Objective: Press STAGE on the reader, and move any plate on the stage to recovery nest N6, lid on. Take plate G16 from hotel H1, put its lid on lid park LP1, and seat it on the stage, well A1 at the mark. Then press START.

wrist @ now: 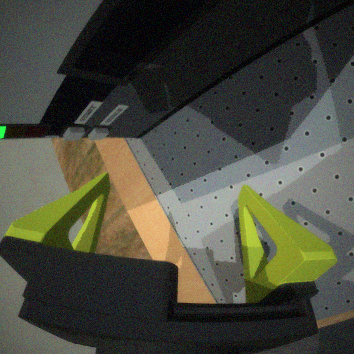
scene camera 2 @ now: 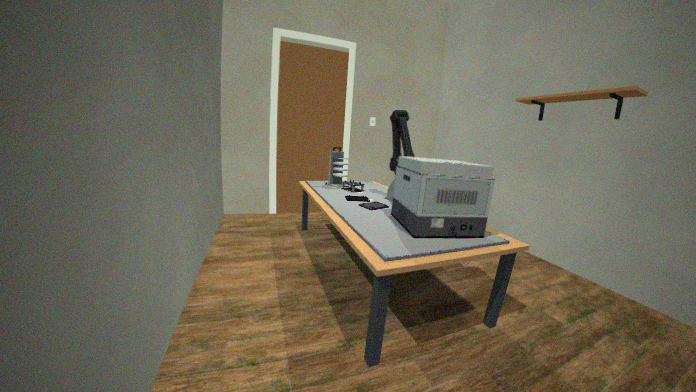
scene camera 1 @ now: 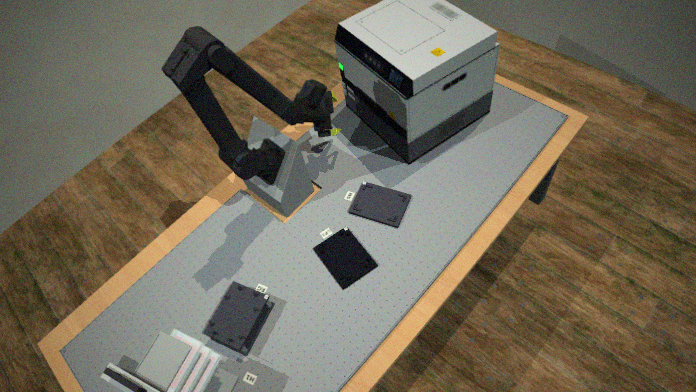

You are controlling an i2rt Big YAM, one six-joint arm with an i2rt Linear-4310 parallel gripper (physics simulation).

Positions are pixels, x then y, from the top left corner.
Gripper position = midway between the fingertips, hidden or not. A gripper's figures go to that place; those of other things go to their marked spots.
Scene:
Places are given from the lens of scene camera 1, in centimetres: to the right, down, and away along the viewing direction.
my gripper (scene camera 1: 338, 115): -3, -27, 149
LP1 pad (scene camera 1: 347, 260): 0, 19, 129

